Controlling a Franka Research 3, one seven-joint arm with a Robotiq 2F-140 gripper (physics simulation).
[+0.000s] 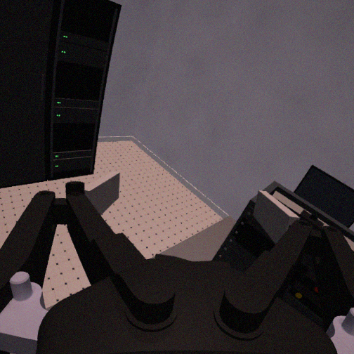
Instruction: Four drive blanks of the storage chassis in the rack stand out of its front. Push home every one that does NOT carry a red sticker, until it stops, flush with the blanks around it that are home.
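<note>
My gripper (pixel 187 193) is open and empty, its two grey pads wide apart, with the left pad over the floor and the right pad in front of a dark equipment unit. This dark unit (pixel 246 235) has a grey upper edge and stands at the lower right, partly hidden by the right finger. A small red spot (pixel 316 289) and a yellow spot (pixel 298 295) show low on it. I cannot tell whether it is the rack with the storage chassis. No drive blanks can be made out, and I cannot tell which stand out.
Tall black cabinets (pixel 22 95) with an open-fronted bay and small green lights stand at the upper left. A dark flat panel (pixel 327 195) stands behind the unit at the right. A dotted tile floor (pixel 155 185) meets a grey wall (pixel 225 90).
</note>
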